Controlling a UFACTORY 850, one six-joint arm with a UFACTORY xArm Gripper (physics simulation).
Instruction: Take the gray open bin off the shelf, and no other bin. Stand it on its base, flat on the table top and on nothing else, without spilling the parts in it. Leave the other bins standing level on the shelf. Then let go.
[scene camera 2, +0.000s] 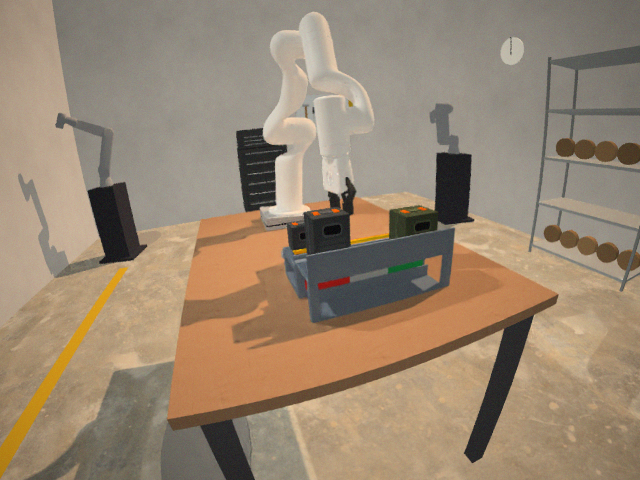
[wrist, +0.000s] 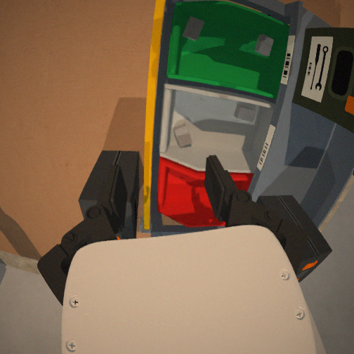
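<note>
The gray open bin (wrist: 215, 142) (scene camera 2: 368, 274) sits between the green bin (wrist: 225, 70) (scene camera 2: 405, 266) and the red bin (wrist: 182, 192) (scene camera 2: 333, 283) on the blue-gray shelf (scene camera 2: 379, 299) (wrist: 280, 120). Two small gray parts lie in the gray bin in the wrist view, and two in the green one. My gripper (scene camera 2: 341, 210) (wrist: 164, 174) is open and empty, above the shelf's yellow-bar side. In the wrist view, one finger is left of the yellow bar and the other overlaps the red and gray bins' edge. The red bin is partly hidden.
A yellow bar (wrist: 152, 100) (scene camera 2: 369, 239) runs along the shelf. A dark gray case (scene camera 2: 327, 242) (wrist: 300, 230) and an olive case (scene camera 2: 400, 224) (wrist: 335, 37) stand along the opposite side. A smaller dark case (scene camera 2: 294, 237) (wrist: 132, 165) is beside the yellow bar's end.
</note>
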